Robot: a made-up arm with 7 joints. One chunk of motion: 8 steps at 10 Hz.
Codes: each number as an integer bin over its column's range. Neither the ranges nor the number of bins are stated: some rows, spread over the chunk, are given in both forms.
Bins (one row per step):
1: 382 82 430 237 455 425 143
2: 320 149 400 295 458 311 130
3: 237 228 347 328 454 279 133
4: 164 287 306 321 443 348 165
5: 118 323 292 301 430 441 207
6: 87 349 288 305 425 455 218
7: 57 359 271 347 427 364 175
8: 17 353 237 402 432 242 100
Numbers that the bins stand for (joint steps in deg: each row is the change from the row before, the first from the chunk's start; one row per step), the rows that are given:
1: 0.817 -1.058 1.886 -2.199 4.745 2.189 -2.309
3: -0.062 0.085 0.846 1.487 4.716 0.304 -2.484
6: -0.972 1.032 0.107 0.555 3.859 2.577 -1.003
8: -1.397 1.063 -0.532 4.485 4.066 -0.174 -3.058
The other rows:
2: 0.441 -0.534 1.510 0.150 4.834 0.717 -2.536
4: -0.505 0.547 0.332 1.203 4.391 1.195 -1.926
5: -0.784 0.828 0.157 0.393 4.006 2.396 -1.195
7: -1.154 1.110 -0.106 2.257 3.918 1.401 -1.752

